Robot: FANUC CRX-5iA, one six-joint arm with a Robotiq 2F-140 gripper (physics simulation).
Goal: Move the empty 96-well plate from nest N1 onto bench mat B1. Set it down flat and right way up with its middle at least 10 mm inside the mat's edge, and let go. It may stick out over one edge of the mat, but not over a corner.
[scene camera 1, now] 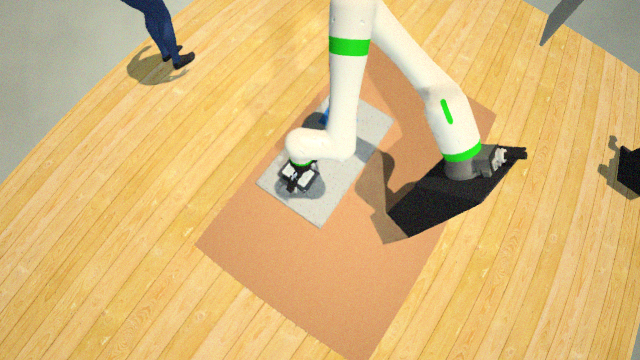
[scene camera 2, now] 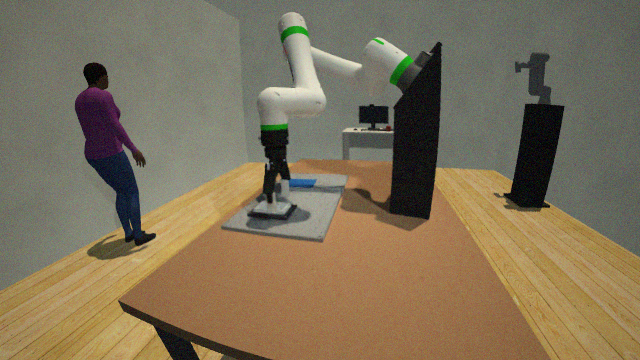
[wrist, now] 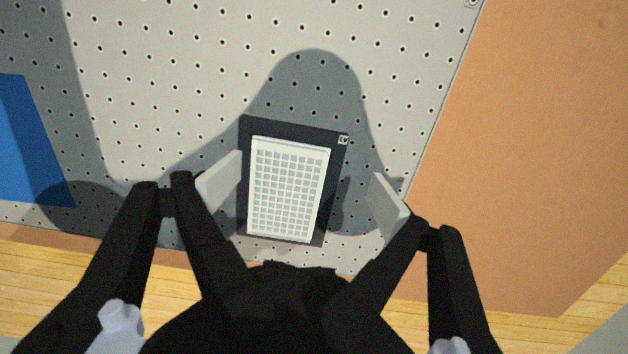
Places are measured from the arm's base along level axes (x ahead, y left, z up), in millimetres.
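Pixels of known places: gripper, fingertip midpoint: (scene camera 1: 302, 178) (scene camera 2: 279, 203) (wrist: 306, 175); arm's base at its link origin: (scene camera 1: 467, 166) (scene camera 2: 418, 83).
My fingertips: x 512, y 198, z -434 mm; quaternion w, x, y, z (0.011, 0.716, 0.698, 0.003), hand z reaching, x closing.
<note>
For each thing: its top centre in the pictures, then the offset to it from my fingertips. Level surfaces: height alone.
- white 96-well plate at its top centre: (wrist: 284, 197) (scene camera 2: 272, 205) (scene camera 1: 298, 172) 22 mm down, 41 mm ahead, 22 mm right
- black nest at its top centre: (wrist: 285, 192) (scene camera 2: 272, 208) (scene camera 1: 298, 173) 33 mm down, 41 mm ahead, 22 mm right
- grey perforated board at its surface level: 48 mm down
- blue mat at its surface level: 46 mm down
- brown table at its surface level: 61 mm down
The white 96-well plate (scene camera 2: 276, 206) (wrist: 287, 192) lies flat in the black nest (scene camera 2: 265, 215) (wrist: 292, 125) on the grey perforated board (scene camera 1: 322, 212) (scene camera 2: 310, 226) (wrist: 200, 125). My gripper (scene camera 2: 278, 196) (wrist: 306, 175) is open and empty, pointing down over the nest. In the wrist view its pale pads stand on either side of the plate; the left pad is close to the nest's left edge, the right pad farther out. The exact height of the pads is hard to tell. The blue mat (scene camera 1: 325, 118) (scene camera 2: 303, 183) (wrist: 30, 145) lies left of the nest in the wrist view, partly out of frame.
A tall black stand (scene camera 1: 440, 195) (scene camera 2: 415, 145) carries the arm's base beside the board on the brown table (scene camera 1: 320, 280) (scene camera 2: 380, 280) (wrist: 540, 150). A person (scene camera 1: 161, 30) (scene camera 2: 107, 130) stands on the floor beside the table. A desk with a monitor (scene camera 2: 373, 114) stands at the back.
</note>
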